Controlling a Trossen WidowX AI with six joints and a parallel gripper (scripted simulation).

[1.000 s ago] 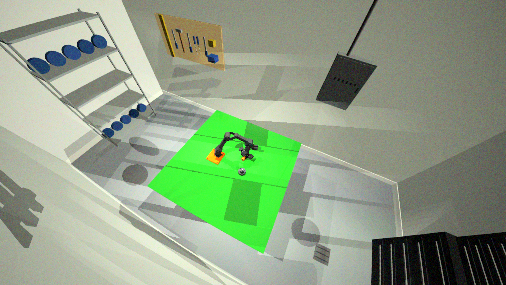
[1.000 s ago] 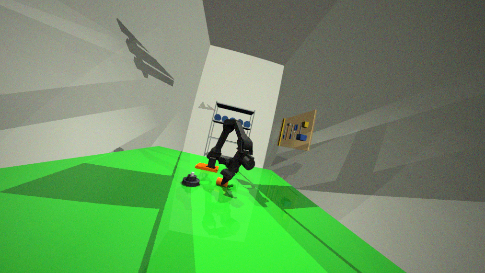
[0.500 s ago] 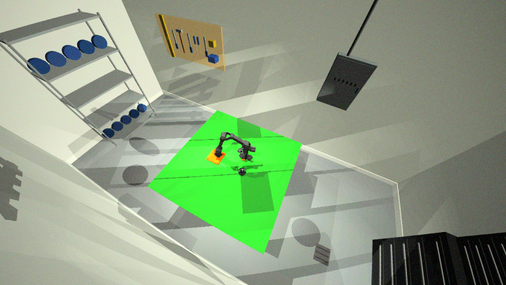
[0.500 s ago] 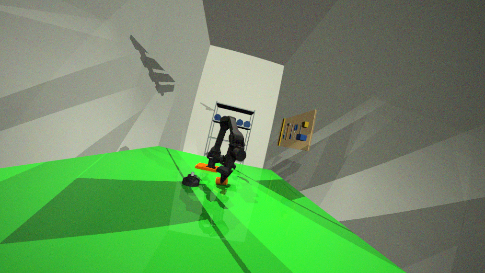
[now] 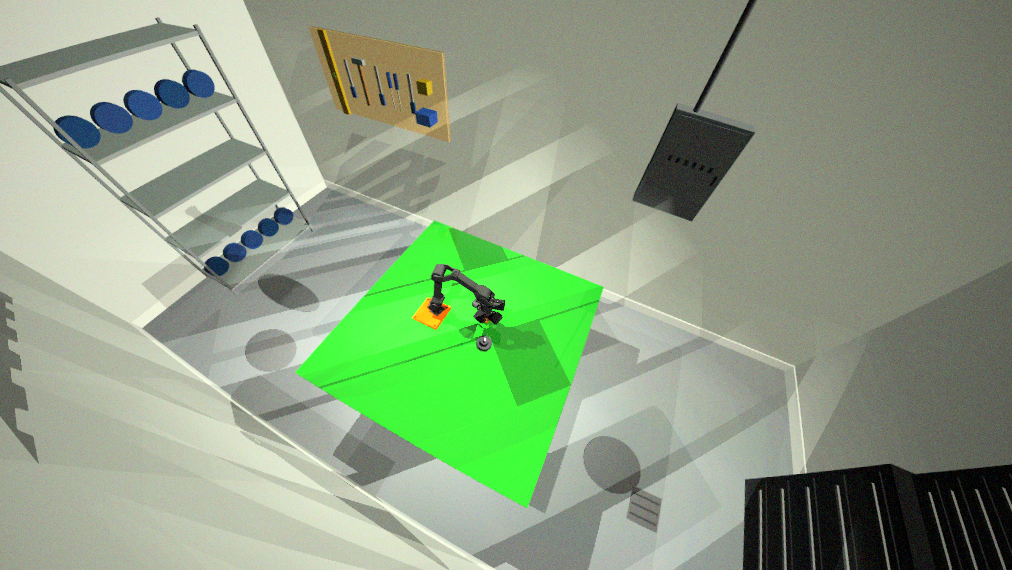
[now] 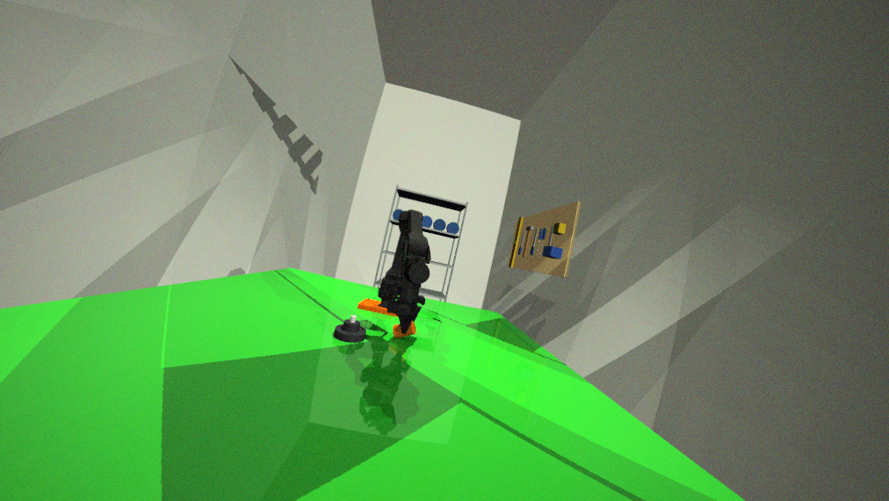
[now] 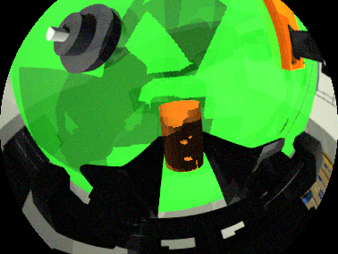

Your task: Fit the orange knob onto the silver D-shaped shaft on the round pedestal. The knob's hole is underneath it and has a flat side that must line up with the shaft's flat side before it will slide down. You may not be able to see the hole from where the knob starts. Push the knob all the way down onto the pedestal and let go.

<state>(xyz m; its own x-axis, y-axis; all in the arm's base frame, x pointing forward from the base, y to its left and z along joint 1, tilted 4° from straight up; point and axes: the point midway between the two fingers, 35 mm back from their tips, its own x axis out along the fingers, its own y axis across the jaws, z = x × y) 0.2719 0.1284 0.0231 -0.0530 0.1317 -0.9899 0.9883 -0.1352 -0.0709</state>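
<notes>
Right now the dark round pedestal is 8 cm ahead of my gripper tip and 14 cm to the right of it. Round my gripper tip: orange knob 1 cm above.
</notes>
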